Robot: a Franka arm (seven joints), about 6 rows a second.
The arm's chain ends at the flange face. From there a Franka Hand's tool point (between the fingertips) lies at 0.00 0.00 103.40 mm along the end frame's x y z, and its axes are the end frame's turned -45 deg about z.
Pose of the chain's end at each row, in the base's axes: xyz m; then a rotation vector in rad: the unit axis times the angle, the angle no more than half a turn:
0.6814, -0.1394, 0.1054, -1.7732, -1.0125, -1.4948
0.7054, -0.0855, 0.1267, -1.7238, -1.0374, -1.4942
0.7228, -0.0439, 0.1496, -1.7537, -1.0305, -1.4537
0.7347, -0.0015, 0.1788, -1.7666, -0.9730, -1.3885
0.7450, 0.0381, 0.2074, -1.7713, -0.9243, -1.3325
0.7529, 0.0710, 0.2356, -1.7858, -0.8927, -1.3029
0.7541, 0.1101, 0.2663, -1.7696, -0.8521, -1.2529
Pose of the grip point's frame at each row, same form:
0.7355, -0.0534, 0.0863, -1.4249, -1.8387, -1.9212
0.7565, 0.0028, 0.1098, -1.3620, -1.8434, -1.9320
0.7733, 0.0441, 0.1297, -1.3917, -1.8427, -1.8855
0.7833, 0.0874, 0.1581, -1.4225, -1.7784, -1.8305
0.7917, 0.1279, 0.1864, -1.4419, -1.7218, -1.7845
0.7994, 0.1608, 0.2138, -1.4670, -1.6911, -1.7570
0.7980, 0.2014, 0.2456, -1.4619, -1.6357, -1.7209

